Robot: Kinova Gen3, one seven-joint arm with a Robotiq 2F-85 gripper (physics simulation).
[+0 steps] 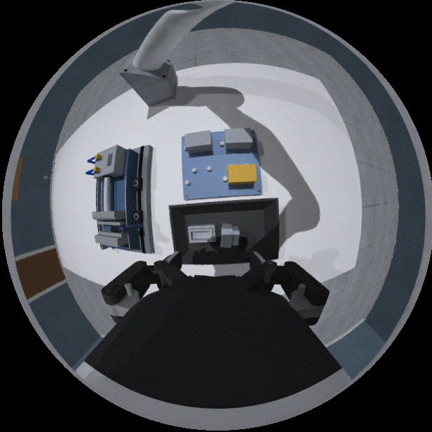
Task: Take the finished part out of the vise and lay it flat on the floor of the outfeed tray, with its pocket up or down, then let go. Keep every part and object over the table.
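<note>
My gripper is open, with nothing between its fingers, above the near side of the dark outfeed tray. Inside the tray, a light grey part lies flat with its rectangular pocket up. Close to its right is a second grey part; it shows stepped faces and no visible pocket, and looks tilted or on edge, with a dark shadow at its right. Whether the two parts touch is hard to tell. The blue and grey vise is at the left, and no part shows between its jaws.
A blue plate with two grey blocks, a yellow block and several small pegs lies beyond the tray. The grey robot base stands at the back left. The tray walls rise around the parts.
</note>
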